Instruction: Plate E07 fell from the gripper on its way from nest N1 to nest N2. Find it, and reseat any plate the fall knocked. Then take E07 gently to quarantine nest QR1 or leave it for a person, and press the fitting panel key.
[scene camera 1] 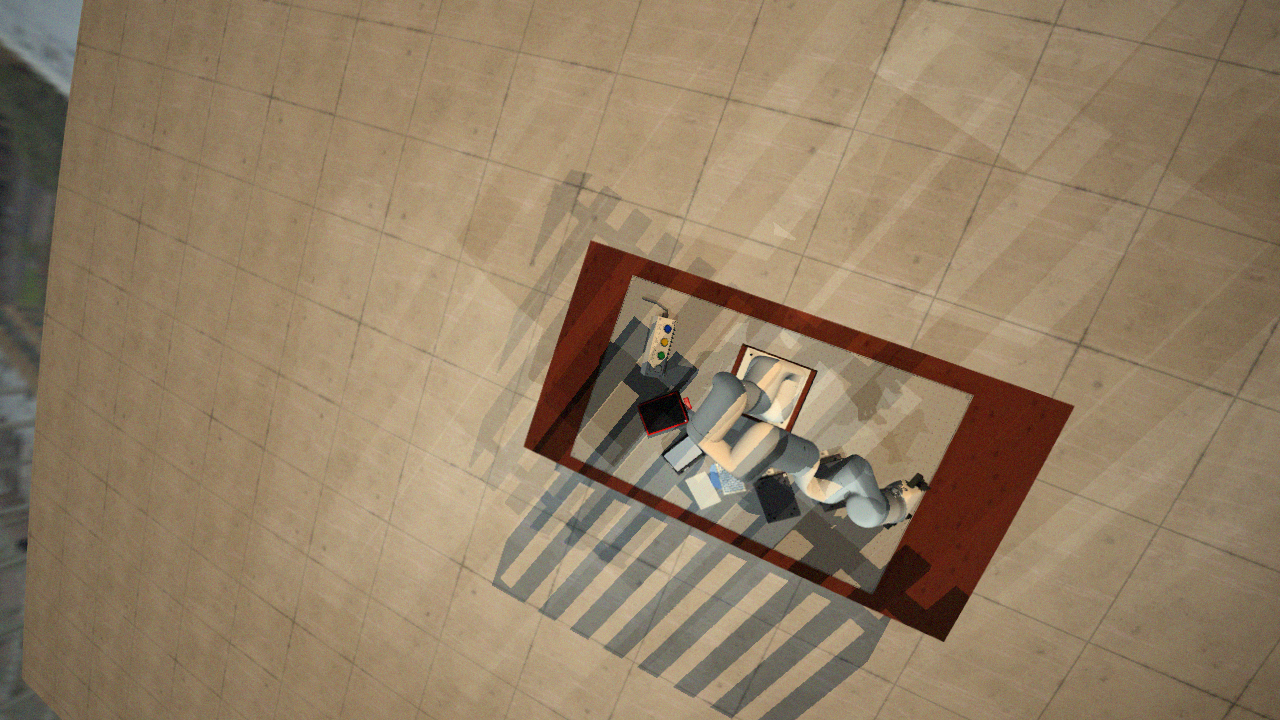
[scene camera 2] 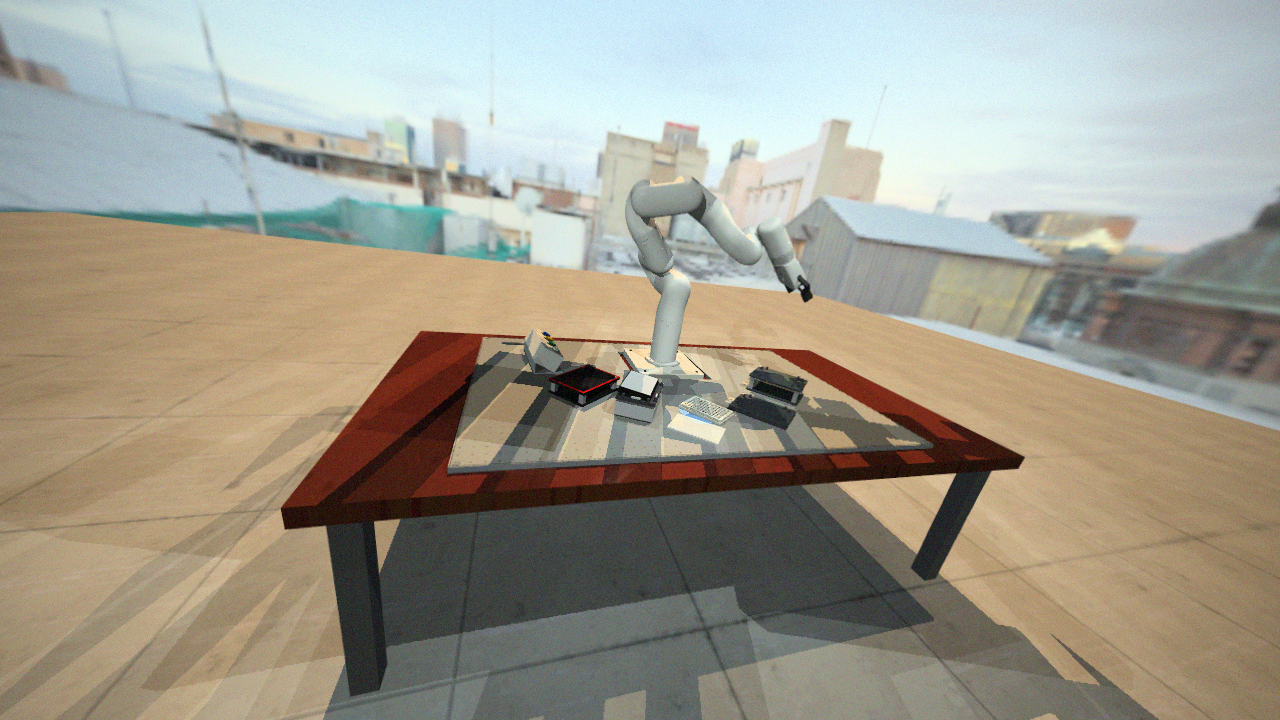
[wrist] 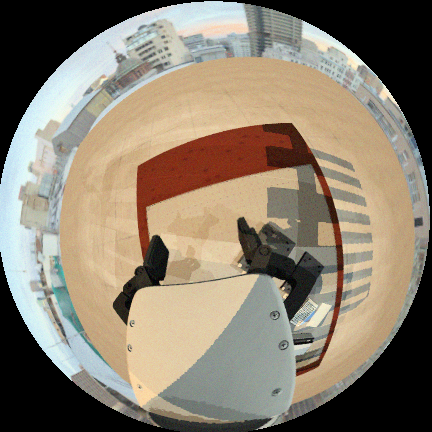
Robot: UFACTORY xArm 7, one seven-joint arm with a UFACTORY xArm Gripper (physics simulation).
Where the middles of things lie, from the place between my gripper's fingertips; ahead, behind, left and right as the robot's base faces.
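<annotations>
White well plate (scene camera 2: 714, 413): my hand is far above it, far short of it and far to the left of it.
</annotations>
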